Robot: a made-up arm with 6 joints. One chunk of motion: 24 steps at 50 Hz.
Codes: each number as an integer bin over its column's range. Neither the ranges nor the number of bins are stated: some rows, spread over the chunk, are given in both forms.
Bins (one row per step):
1: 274 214 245 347 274 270
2: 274 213 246 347 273 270
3: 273 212 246 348 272 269
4: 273 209 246 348 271 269
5: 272 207 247 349 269 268
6: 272 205 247 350 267 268
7: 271 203 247 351 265 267
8: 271 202 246 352 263 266
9: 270 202 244 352 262 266
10: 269 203 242 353 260 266
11: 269 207 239 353 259 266
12: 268 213 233 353 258 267
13: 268 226 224 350 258 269
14: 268 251 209 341 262 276
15: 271 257 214 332 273 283
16: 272 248 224 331 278 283
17: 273 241 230 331 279 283
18: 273 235 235 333 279 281
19: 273 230 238 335 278 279
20: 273 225 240 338 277 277
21: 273 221 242 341 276 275
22: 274 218 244 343 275 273
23: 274 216 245 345 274 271
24: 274 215 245 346 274 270
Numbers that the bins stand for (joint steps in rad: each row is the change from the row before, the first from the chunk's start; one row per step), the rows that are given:
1: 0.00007 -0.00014 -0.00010 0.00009 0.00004 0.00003
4: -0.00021 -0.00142 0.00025 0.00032 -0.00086 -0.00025
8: -0.00075 -0.00322 0.00025 0.00122 -0.00325 -0.00108
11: -0.00130 -0.00193 -0.00215 0.00144 -0.00445 -0.00108
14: -0.00158 0.00935 -0.01242 -0.00126 -0.00355 0.00170
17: -0.00021 0.00678 -0.00523 -0.00351 0.00154 0.00364
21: -0.00021 0.00166 -0.00112 -0.00126 0.00064 0.00142
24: 0.00007 0.00012 -0.00010 -0.00013 0.00004 0.00003
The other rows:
2: 0.00007 -0.00040 0.00025 0.00009 -0.00026 0.00003
3: -0.00021 -0.00065 0.00025 0.00032 -0.00056 -0.00025
5: -0.00048 -0.00193 0.00059 0.00054 -0.00146 -0.00053
6: -0.00048 -0.00245 0.00059 0.00077 -0.00206 -0.00053
7: -0.00075 -0.00296 0.00059 0.00099 -0.00266 -0.00080
9: -0.00103 -0.00322 -0.00044 0.00122 -0.00355 -0.00108
10: -0.00130 -0.00296 -0.00112 0.00144 -0.00415 -0.00108
12: -0.00158 -0.00040 -0.00421 0.00144 -0.00475 -0.00080
13: -0.00158 0.00294 -0.00729 0.00077 -0.00475 -0.00025
15: -0.00075 0.01088 -0.01071 -0.00328 -0.00026 0.00364
16: -0.00048 0.00858 -0.00729 -0.00351 0.00124 0.00364
18: -0.00021 0.00524 -0.00352 -0.00306 0.00154 0.00309
19: -0.00021 0.00396 -0.00249 -0.00261 0.00124 0.00253
20: -0.00021 0.00268 -0.00181 -0.00193 0.00094 0.00197
22: 0.00007 0.00089 -0.00044 -0.00081 0.00034 0.00086
23: 0.00007 0.00037 -0.00010 -0.00036 0.00004 0.00031

